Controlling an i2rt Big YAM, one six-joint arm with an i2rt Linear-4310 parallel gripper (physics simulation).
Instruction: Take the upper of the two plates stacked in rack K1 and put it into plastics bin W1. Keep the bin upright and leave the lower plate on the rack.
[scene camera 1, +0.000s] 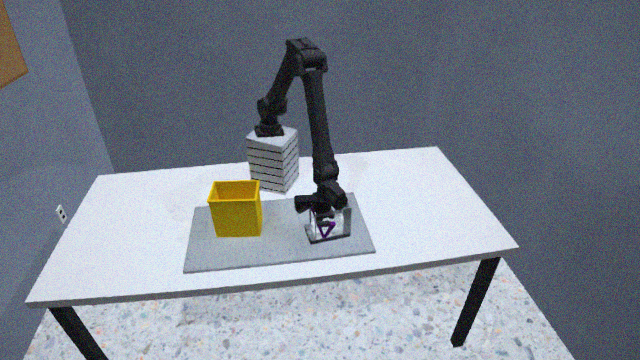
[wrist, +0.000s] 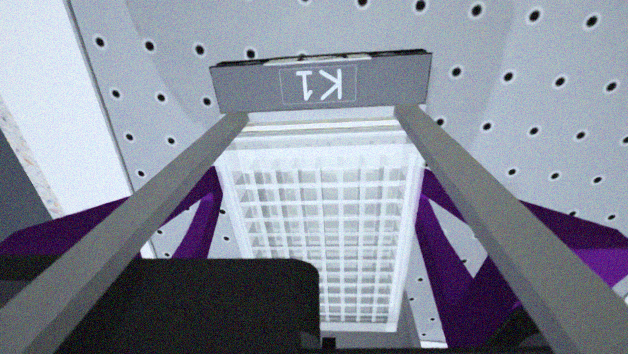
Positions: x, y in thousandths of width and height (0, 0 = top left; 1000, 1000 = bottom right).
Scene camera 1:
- yellow plastics bin W1: 368, 574
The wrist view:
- gripper: 501, 499
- gridded plate: 550, 566
